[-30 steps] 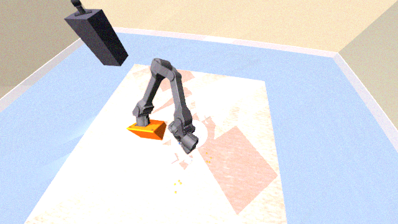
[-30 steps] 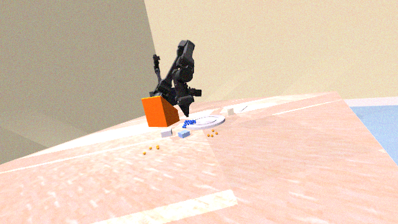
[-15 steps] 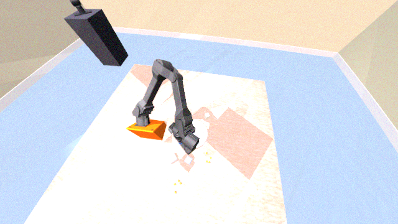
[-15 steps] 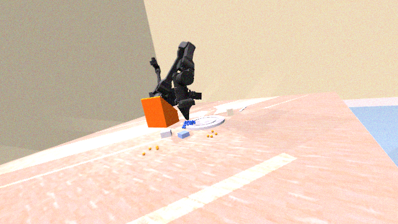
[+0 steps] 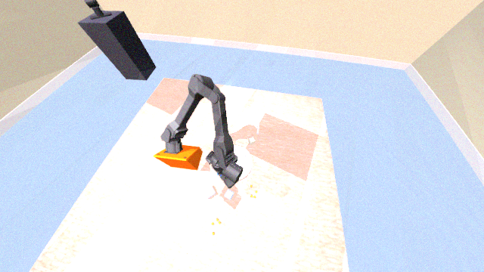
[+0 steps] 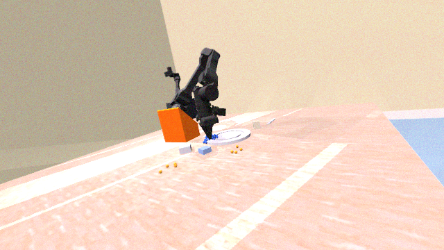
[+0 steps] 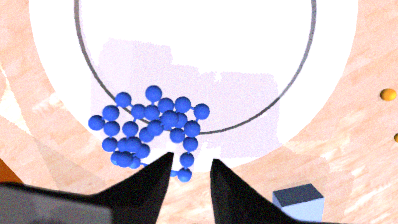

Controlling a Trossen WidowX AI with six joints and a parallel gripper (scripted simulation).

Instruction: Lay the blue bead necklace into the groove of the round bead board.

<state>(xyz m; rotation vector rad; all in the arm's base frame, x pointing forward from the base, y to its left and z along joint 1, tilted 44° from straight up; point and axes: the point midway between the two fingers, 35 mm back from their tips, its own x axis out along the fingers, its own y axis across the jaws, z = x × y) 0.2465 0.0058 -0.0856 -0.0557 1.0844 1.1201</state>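
My gripper tip is 7 cm to the right of the round white bead board, 5 cm short of it and 1 cm above it. The rest, counted from my gripper tip: white block (10 cm to the right, 5 cm behind, 1 cm below); light blue cube (10 cm to the right, 4 cm ahead, 1 cm below); beige cube (21 cm to the left, 13 cm ahead).
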